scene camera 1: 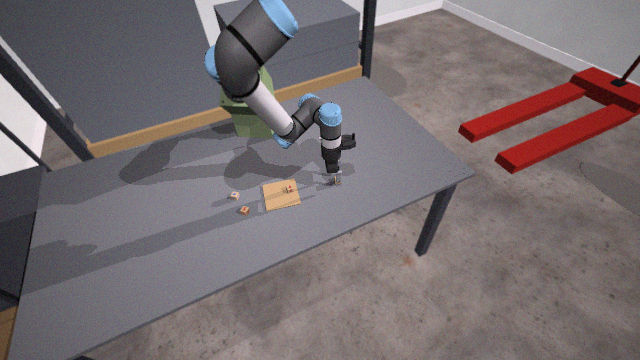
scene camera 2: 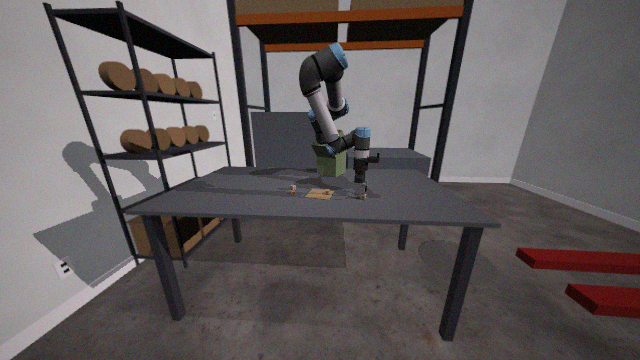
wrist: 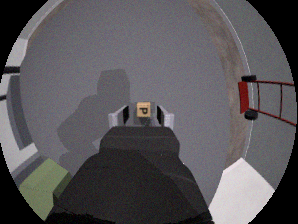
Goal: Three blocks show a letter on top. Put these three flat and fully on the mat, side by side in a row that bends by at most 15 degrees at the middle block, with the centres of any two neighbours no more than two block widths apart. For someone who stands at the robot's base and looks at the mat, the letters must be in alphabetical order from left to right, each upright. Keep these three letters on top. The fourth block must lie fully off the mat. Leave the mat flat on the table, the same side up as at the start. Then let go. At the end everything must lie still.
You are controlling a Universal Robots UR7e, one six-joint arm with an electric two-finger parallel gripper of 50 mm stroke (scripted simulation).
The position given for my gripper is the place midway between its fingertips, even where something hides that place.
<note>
I see my gripper point(wrist: 142, 111) and a tan mat point(scene camera 1: 276, 196).
The wrist view does not show the tan mat, which is hidden by my gripper.
</note>
